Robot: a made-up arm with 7 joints. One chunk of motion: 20 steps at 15 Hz.
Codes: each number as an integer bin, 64 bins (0 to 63) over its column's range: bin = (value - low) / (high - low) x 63, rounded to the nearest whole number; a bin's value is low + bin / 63 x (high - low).
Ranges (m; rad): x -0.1..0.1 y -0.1..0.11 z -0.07..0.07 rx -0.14..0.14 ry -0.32..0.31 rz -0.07..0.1
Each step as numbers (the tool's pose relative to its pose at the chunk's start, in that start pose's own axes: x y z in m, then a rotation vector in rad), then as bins.
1 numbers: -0.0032 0.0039 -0.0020 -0.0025 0.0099 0.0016
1 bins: 30 31 31 31 33 27
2 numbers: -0.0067 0.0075 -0.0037 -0.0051 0.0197 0.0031
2 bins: 29 32 30 30 34 27
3 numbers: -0.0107 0.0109 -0.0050 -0.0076 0.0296 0.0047
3 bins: 28 33 29 30 35 28
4 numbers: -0.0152 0.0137 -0.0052 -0.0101 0.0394 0.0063
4 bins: 27 34 29 29 36 28
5 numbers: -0.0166 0.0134 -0.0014 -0.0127 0.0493 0.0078
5 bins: 26 34 31 29 37 29
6 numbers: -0.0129 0.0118 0.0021 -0.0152 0.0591 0.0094
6 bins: 27 34 32 28 38 29
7 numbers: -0.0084 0.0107 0.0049 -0.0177 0.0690 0.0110
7 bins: 29 33 34 28 39 30
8 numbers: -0.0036 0.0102 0.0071 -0.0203 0.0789 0.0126
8 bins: 30 33 35 27 40 31
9 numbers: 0.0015 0.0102 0.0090 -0.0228 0.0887 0.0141
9 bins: 32 33 36 26 41 31
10 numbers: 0.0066 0.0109 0.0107 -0.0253 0.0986 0.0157
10 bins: 34 33 36 26 42 32
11 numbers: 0.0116 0.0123 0.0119 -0.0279 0.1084 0.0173
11 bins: 35 34 37 25 43 32
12 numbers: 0.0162 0.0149 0.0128 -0.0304 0.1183 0.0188
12 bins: 37 34 37 25 44 33
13 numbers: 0.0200 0.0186 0.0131 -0.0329 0.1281 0.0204
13 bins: 38 36 37 24 45 34
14 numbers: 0.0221 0.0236 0.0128 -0.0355 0.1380 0.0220
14 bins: 38 37 37 24 46 34
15 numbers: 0.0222 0.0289 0.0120 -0.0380 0.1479 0.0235
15 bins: 38 39 37 23 47 35
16 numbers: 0.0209 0.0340 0.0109 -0.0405 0.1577 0.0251
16 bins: 38 40 36 22 48 35
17 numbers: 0.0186 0.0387 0.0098 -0.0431 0.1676 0.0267
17 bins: 37 42 36 22 49 36
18 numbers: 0.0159 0.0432 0.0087 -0.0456 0.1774 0.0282
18 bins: 37 43 35 21 50 36
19 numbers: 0.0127 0.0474 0.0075 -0.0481 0.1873 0.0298
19 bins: 36 44 35 21 51 37
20 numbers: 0.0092 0.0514 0.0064 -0.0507 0.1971 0.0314
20 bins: 34 45 34 20 52 38
